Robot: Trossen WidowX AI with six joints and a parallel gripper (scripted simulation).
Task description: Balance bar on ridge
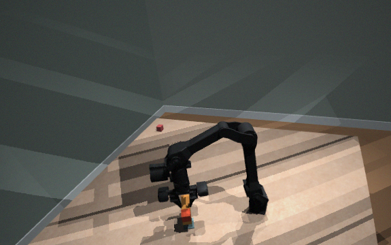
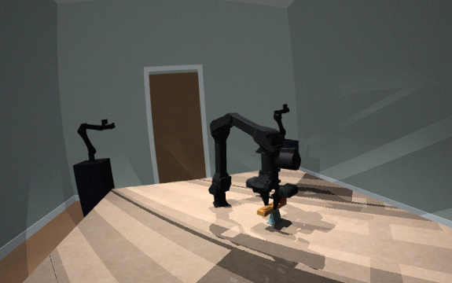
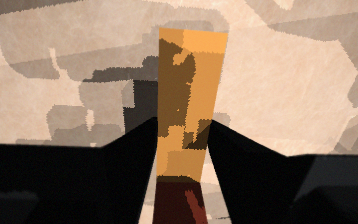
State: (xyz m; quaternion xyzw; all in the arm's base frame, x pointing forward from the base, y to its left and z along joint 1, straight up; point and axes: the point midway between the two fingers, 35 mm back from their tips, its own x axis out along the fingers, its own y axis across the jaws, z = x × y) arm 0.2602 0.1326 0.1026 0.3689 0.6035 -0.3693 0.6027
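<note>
My gripper tip is 30 mm to the right of the bar, 20 mm past it and 10 mm below it. From my gripper tip the other things lie so: red cube: 630 mm to the right, 480 mm ahead, 50 mm below.
</note>
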